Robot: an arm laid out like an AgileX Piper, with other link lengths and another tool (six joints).
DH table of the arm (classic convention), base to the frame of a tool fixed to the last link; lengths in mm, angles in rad. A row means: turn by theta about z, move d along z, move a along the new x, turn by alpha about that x. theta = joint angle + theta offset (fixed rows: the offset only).
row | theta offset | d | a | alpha
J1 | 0 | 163.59 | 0 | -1.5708
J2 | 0.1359 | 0 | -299.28 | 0
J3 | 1.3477 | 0 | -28.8 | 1.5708
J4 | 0 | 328.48 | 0 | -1.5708
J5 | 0 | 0 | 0 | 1.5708
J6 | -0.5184 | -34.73 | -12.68 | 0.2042
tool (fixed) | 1.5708 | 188.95 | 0 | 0
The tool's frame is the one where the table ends.
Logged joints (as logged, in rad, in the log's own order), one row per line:
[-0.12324, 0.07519, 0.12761, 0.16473, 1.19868, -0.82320]
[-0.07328, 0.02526, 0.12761, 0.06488, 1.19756, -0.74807]
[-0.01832, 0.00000, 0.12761, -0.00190, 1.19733, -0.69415]
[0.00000, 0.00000, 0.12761, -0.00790, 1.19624, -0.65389]
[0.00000, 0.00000, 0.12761, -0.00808, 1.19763, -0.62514]
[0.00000, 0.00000, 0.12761, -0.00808, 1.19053, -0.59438]
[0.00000, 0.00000, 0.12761, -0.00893, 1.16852, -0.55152]
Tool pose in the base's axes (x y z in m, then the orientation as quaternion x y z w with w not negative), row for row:
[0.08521, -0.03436, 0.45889, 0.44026, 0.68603, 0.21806, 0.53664]
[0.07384, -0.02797, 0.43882, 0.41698, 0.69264, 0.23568, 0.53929]
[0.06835, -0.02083, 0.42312, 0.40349, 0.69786, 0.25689, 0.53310]
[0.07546, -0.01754, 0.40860, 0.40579, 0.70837, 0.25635, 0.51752]
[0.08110, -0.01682, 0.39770, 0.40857, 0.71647, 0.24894, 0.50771]
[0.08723, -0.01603, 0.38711, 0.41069, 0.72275, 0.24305, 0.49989]
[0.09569, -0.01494, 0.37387, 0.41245, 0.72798, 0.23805, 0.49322]
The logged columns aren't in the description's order. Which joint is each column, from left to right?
Columns, left to right: J4, J6, J1, J2, J5, J3.
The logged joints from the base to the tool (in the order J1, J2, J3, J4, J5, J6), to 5 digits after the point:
[0.12761, 0.16473, -0.82320, -0.12324, 1.19868, 0.07519]
[0.12761, 0.06488, -0.74807, -0.07328, 1.19756, 0.02526]
[0.12761, -0.00190, -0.69415, -0.01832, 1.19733, 0.00000]
[0.12761, -0.00790, -0.65389, 0.00000, 1.19624, 0.00000]
[0.12761, -0.00808, -0.62514, 0.00000, 1.19763, 0.00000]
[0.12761, -0.00808, -0.59438, 0.00000, 1.19053, 0.00000]
[0.12761, -0.00893, -0.55152, 0.00000, 1.16852, 0.00000]

